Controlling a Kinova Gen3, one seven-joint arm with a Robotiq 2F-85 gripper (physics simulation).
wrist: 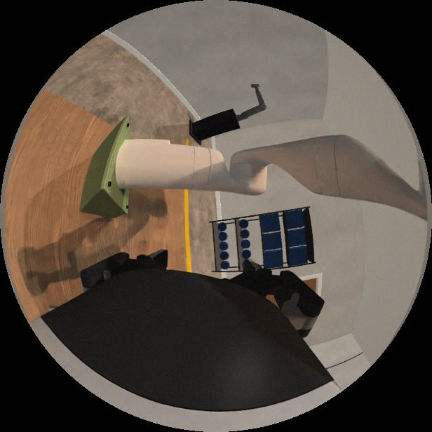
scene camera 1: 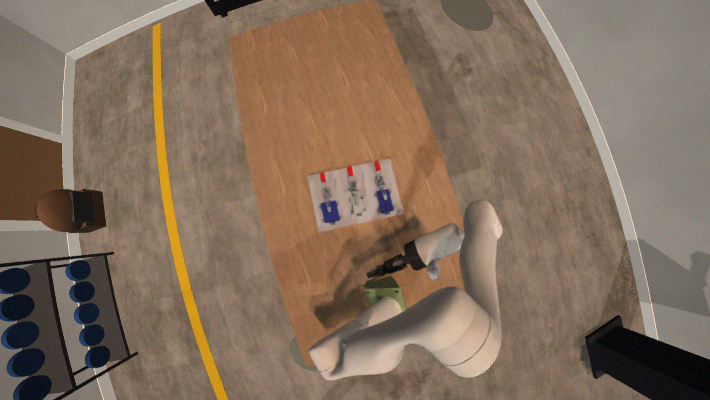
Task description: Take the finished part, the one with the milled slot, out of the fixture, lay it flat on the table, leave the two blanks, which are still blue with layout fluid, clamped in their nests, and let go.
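Observation:
A pale fixture plate lies on the wooden table. Three nests with red-tipped clamps stand in a row on it. A blue blank is in the left nest and another blue blank in the right nest. A silver-grey part is in the middle nest; its slot is too small to make out. My gripper is open and empty, above the table, below and apart from the fixture in the scene view. The fixture and parts do not show in the wrist view.
The green arm mount stands on the table close to my gripper in the scene view. My own pale arm arches over the table's lower right. A rack of blue bins stands beyond the yellow floor line.

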